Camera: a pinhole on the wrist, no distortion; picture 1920 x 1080 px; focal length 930.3 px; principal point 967.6 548.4 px. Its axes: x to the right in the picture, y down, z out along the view. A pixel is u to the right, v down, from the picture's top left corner.
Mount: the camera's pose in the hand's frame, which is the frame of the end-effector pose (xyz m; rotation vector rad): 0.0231 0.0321 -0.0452 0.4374 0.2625 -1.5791
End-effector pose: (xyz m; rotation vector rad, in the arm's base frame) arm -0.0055 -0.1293 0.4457 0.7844 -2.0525 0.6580
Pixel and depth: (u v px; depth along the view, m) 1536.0 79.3 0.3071
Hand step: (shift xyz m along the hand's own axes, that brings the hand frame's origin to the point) -0.1686 -0.2587 0.1342
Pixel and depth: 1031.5 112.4 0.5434
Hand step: -0.2931 -0.2177 0.4011
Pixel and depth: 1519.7 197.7 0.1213
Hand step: -0.0373 -0.0818 0.0281
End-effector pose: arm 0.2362 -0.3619 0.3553 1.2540 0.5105 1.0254
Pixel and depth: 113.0 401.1 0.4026
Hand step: -0.0819 0.1981 0.4689
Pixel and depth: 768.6 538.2 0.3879
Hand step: -0.0248 -0.0582 0.3381
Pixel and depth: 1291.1 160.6 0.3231
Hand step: -0.1494 -0.1988 0.1830
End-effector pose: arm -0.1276 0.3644 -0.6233 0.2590 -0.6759 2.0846
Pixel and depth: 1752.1 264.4 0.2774
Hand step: -0.0961 -0.2921 0.0946
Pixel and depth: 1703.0 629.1 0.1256
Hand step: 0.0181 -0.1117 0.0258
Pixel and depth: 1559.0 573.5 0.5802
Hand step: -0.0331 -0.5491 0.3180
